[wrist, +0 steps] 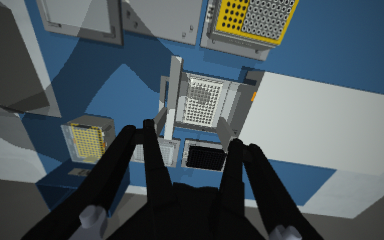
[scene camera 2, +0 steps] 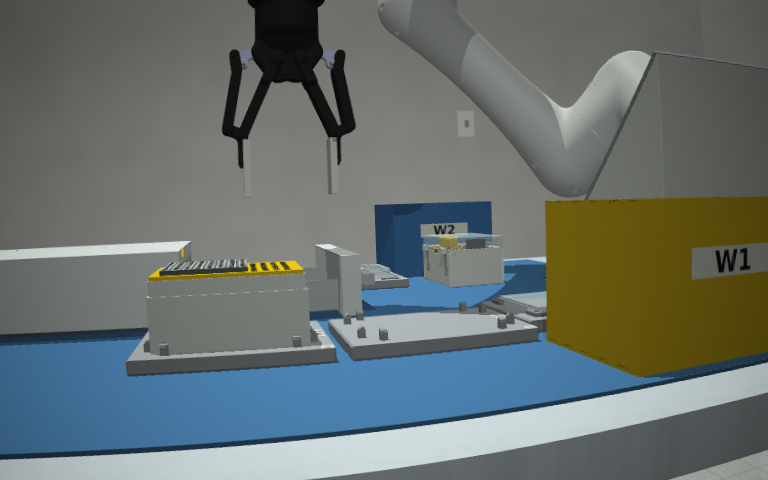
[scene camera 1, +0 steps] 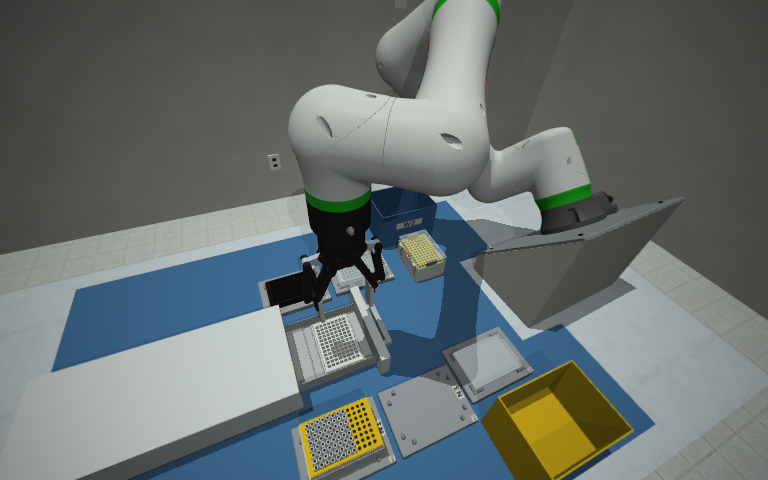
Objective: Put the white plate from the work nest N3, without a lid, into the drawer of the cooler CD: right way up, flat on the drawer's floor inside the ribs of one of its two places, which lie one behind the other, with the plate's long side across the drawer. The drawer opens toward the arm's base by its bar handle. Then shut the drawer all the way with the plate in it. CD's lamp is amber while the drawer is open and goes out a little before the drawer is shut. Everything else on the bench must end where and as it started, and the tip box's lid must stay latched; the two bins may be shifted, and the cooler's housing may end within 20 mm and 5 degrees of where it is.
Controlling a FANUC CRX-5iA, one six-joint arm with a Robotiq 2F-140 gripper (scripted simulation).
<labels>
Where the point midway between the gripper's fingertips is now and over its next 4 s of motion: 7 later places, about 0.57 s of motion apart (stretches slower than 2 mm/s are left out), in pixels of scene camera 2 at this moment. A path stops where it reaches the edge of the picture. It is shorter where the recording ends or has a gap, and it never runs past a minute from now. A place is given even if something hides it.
My gripper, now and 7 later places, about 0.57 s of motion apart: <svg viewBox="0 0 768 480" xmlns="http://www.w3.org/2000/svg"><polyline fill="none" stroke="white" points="290,195 342,209 388,223 394,235 394,252 395,269 395,285 393,298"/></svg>
</labels>
